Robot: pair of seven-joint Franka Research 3 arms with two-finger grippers.
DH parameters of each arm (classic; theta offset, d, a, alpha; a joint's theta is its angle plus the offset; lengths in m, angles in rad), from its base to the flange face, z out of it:
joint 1: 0 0.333 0 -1.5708
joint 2: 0 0 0 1.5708
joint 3: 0 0.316 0.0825 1.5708
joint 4: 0 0 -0.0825 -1.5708
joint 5: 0 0.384 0 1.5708
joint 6: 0 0 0.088 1.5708
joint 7: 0 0.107 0 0
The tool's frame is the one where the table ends.
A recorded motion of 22 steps. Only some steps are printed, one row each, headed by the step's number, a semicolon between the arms.
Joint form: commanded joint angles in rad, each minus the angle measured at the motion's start. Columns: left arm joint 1, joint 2, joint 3, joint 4, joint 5, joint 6, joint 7; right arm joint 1, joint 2, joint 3, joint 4, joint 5, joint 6, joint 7.
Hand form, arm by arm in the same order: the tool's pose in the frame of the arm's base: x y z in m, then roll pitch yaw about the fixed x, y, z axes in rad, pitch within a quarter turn. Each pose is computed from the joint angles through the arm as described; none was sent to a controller.
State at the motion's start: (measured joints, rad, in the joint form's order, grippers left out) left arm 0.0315 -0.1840 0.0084 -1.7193 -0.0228 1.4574 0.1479; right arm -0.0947 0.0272 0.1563 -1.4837 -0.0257 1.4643 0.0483
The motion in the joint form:
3: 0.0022 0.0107 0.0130 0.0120 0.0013 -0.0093 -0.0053; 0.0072 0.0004 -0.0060 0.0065 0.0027 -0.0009 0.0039
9: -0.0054 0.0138 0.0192 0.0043 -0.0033 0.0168 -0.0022; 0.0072 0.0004 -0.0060 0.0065 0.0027 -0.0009 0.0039
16: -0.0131 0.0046 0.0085 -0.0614 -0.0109 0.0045 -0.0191; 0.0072 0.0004 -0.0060 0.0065 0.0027 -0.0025 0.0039
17: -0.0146 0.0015 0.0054 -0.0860 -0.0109 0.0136 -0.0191; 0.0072 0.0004 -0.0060 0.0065 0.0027 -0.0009 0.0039
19: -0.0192 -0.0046 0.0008 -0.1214 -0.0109 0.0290 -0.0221; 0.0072 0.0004 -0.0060 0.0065 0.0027 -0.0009 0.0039
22: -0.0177 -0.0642 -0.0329 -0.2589 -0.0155 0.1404 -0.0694; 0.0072 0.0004 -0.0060 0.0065 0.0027 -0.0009 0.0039
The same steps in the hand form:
3: 0.4853 0.0252 0.6409 3.1044 0.0814 -0.0912; 0.5515 0.0307 0.6439 3.1206 0.0400 0.0082
9: 0.4891 0.0245 0.6379 3.1008 0.0654 -0.0955; 0.5515 0.0307 0.6439 3.1206 0.0400 0.0082
16: 0.4832 0.0139 0.6113 3.0869 0.1334 -0.0990; 0.5513 0.0307 0.6438 3.1206 0.0416 0.0082
17: 0.4822 0.0115 0.6021 3.0857 0.1458 -0.1034; 0.5515 0.0307 0.6439 3.1206 0.0400 0.0082
19: 0.4803 0.0069 0.5899 3.0851 0.1598 -0.1092; 0.5515 0.0307 0.6439 3.1206 0.0400 0.0082
22: 0.4676 -0.0100 0.5625 3.0992 0.1294 -0.0872; 0.5515 0.0307 0.6439 3.1206 0.0400 0.0082

